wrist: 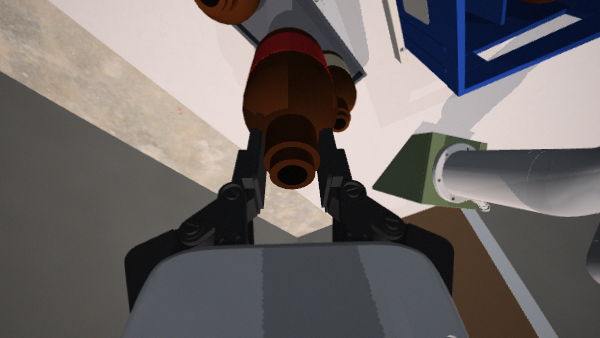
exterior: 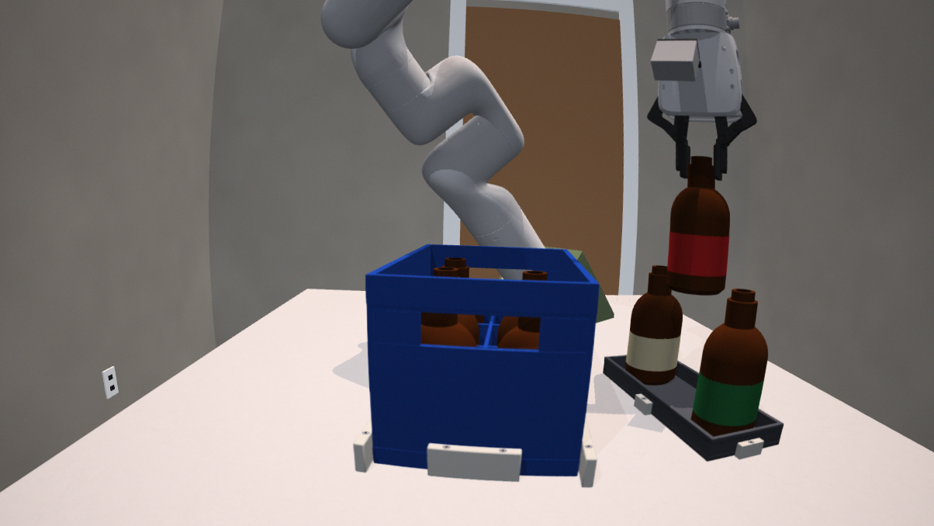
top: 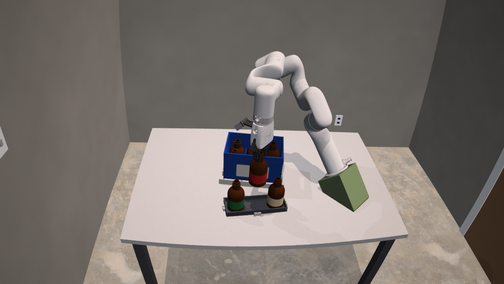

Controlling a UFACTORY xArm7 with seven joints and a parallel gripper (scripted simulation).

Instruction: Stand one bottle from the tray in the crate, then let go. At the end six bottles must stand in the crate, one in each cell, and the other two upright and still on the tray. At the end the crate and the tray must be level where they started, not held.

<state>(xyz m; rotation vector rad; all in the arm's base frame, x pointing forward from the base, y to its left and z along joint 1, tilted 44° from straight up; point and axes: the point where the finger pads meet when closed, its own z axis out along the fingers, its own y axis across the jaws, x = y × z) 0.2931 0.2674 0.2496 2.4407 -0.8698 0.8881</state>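
Now: hand 7 cm above the red-labelled bottle. From my hand the other things lie so: blue crate: 24 cm to the right, 21 cm below, 4 cm behind; dark tray: 28 cm below.
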